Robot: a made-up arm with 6 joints. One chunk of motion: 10 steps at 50 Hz.
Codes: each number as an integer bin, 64 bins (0 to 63) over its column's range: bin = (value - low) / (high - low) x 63, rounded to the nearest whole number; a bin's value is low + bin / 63 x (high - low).
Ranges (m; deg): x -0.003..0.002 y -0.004..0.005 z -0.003..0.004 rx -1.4..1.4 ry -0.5..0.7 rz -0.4..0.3
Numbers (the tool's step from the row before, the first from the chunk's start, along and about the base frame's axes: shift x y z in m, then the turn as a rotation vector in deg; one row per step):
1: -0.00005 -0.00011 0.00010 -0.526 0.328 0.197
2: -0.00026 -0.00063 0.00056 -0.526 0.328 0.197
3: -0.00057 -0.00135 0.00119 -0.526 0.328 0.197
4: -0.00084 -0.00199 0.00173 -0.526 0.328 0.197
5: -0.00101 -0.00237 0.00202 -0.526 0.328 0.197
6: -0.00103 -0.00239 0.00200 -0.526 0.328 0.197
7: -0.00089 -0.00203 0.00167 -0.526 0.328 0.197
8: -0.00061 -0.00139 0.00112 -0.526 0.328 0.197
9: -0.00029 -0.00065 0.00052 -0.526 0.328 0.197
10: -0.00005 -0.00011 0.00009 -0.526 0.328 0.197
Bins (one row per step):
1: 37 27 28 20 43 54
2: 35 24 32 20 43 54
3: 31 19 38 20 43 54
4: 27 14 43 20 43 54
5: 25 11 45 20 43 54
6: 25 11 45 20 43 54
7: 27 14 42 20 43 54
8: 30 18 37 20 43 54
9: 34 23 32 20 43 54
10: 37 27 28 20 43 54

